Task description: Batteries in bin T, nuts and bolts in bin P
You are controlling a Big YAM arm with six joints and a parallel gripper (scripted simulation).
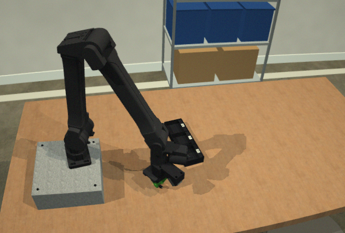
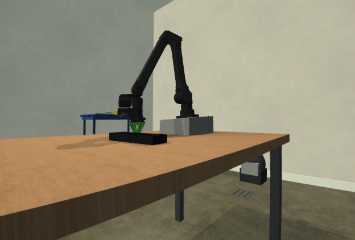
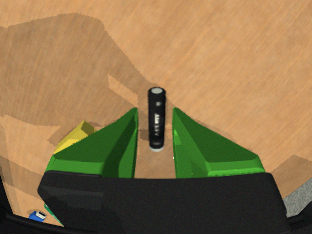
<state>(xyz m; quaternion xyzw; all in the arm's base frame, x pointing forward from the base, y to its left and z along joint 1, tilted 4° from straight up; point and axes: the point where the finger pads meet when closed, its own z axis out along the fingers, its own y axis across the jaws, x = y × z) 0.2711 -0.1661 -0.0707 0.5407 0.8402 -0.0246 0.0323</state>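
My hand is right at the black battery. From my hand the other things lie so: yellow block (50 mm to the left, 30 mm ahead); then dark bolt (160 mm ahead, 90 mm to the left); then white domino (120 mm to the left, 20 mm ahead).
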